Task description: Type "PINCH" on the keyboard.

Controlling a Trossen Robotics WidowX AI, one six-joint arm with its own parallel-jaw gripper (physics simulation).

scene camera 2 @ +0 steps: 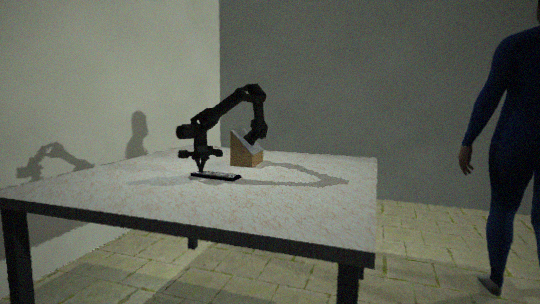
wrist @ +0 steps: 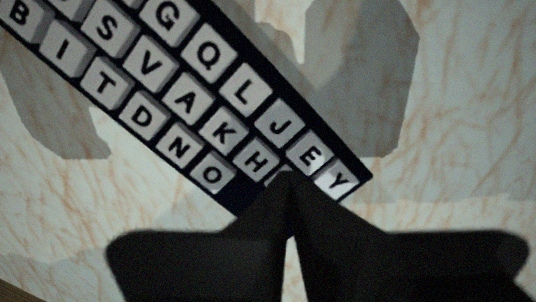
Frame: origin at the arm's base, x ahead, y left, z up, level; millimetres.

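Seen in the pictures: gripper, between the fingertips: [scene camera 2: 200,172] [wrist: 287,178]; arm's base, origin of its link: [scene camera 2: 248,140].
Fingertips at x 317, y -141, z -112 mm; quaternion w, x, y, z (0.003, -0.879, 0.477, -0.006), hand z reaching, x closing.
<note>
Pixels of each thing's middle, then the offset from my fingertips to it. Level surfaces: height alone.
- H key, middle of its body: [wrist: 256,159] 1 mm ahead, 19 mm left, 1 mm up
- E key, middle of its body: [wrist: 309,153] 18 mm ahead, 0 mm left, 1 mm up
- Y key, middle of its body: [wrist: 335,179] 13 mm ahead, 20 mm right, 1 mm up
- N key, middle of its body: [wrist: 180,145] 12 mm back, 54 mm left, 1 mm up
- I key, middle of its body: [wrist: 67,49] 1 mm ahead, 113 mm left, 1 mm up
- pale table, height of its surface: 12 mm down
A black keyboard [scene camera 2: 231,177] [wrist: 239,196] with pale letter keys lies on the table, slanting across the wrist view. My gripper [scene camera 2: 201,171] [wrist: 287,178] is shut and empty, pointing down, its tips at the end of the keyboard over a key that they mostly hide. Whether the tips touch that key cannot be told. Next to the tips in the wrist view are the H key [wrist: 256,162], the E key [wrist: 311,155] and the Y key [wrist: 339,180]. The N key [wrist: 179,149] and the I key [wrist: 64,50] also show. The C key does not show in the wrist view.
A wooden block with a sloped top [scene camera 2: 245,154] stands behind the keyboard at the arm's base on the pale table [scene camera 2: 300,210]. A person in blue [scene camera 2: 515,110] stands to the right, beyond the table. Shadows of the arm fall on the table and wall.
</note>
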